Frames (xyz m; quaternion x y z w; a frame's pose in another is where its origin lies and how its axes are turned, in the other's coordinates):
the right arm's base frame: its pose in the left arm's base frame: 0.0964 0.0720 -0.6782 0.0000 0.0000 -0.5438 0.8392
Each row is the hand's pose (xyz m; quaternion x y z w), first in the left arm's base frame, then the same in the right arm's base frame.
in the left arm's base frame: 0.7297 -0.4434 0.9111 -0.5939 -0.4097 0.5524 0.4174
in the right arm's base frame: 0.7292 0.3675 1.5893 -0.2756 -0.6668 0.6906 0.0499
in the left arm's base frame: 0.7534 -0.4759 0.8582 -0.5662 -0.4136 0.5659 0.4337
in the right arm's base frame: 0.7685 0.3758 1.5364 -0.2502 -0.6550 0.7108 0.0562
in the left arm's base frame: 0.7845 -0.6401 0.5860 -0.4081 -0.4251 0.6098 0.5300
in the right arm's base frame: 0.9311 0.3371 1.2642 -0.1113 -0.5787 0.8000 0.1132
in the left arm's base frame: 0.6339 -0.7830 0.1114 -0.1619 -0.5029 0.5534 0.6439
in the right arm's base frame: 1.0000 0.1413 0.7896 0.1376 -0.5101 0.8146 0.2394
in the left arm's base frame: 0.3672 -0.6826 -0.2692 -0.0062 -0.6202 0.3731 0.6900
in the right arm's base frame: 0.7994 -0.0611 0.4090 0.3321 -0.5239 0.6883 0.3762
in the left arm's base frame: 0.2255 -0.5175 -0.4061 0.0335 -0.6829 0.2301 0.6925
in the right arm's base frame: 0.5908 -0.1230 0.2721 0.3995 -0.5549 0.5697 0.4560
